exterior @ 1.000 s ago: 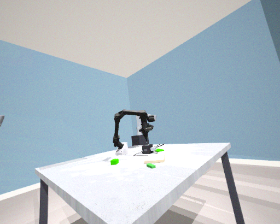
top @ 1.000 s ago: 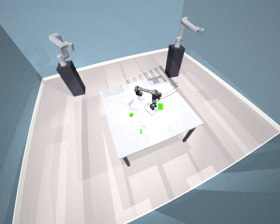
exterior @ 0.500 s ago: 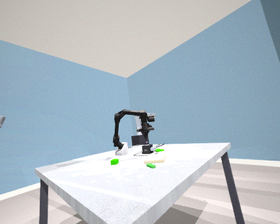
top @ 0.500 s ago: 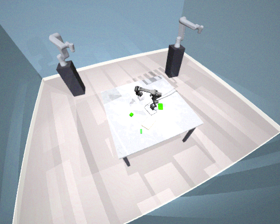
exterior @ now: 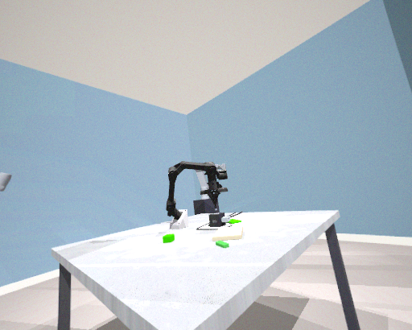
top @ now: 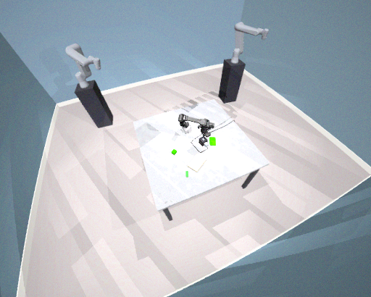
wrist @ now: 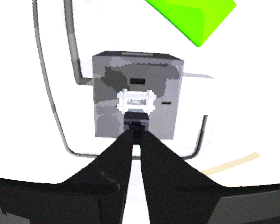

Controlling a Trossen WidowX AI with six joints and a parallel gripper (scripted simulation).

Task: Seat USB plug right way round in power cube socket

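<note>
Now: gripper tip 10 mm above the dark USB plug. Also, from my gripper tip: white USB socket 70 mm below; then flat green block 130 mm below, 120 mm to the left, 10 mm ahead; then tan board 250 mm ahead, 160 mm to the right, 130 mm below.
</note>
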